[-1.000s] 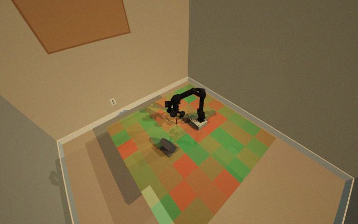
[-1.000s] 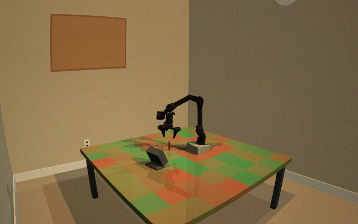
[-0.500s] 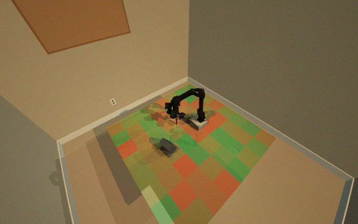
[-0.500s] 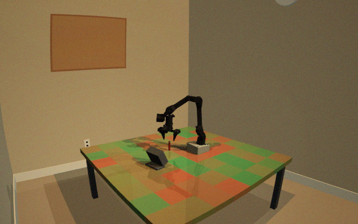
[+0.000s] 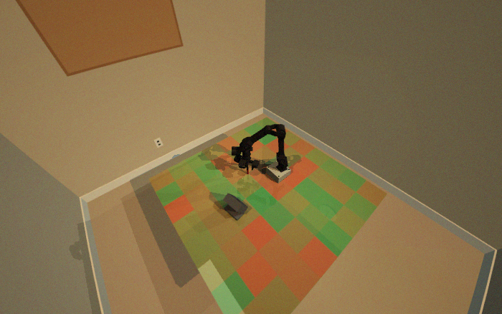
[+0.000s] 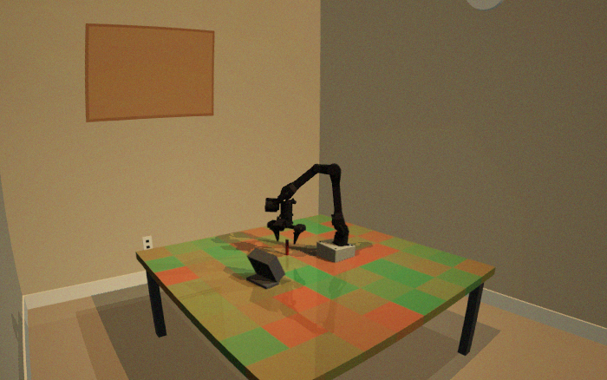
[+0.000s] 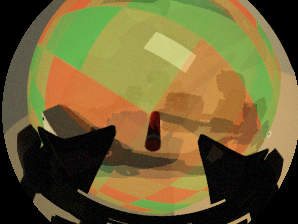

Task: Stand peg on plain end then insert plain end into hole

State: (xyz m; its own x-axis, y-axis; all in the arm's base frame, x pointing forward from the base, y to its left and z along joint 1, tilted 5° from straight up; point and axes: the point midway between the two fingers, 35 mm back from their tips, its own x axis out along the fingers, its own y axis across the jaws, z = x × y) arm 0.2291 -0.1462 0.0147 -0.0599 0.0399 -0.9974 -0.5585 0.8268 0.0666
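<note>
The red peg lies 10 mm below my gripper tip. Round my gripper tip: dark sloped panel (220 mm ahead, 220 mm to the left, 10 mm above).
</note>
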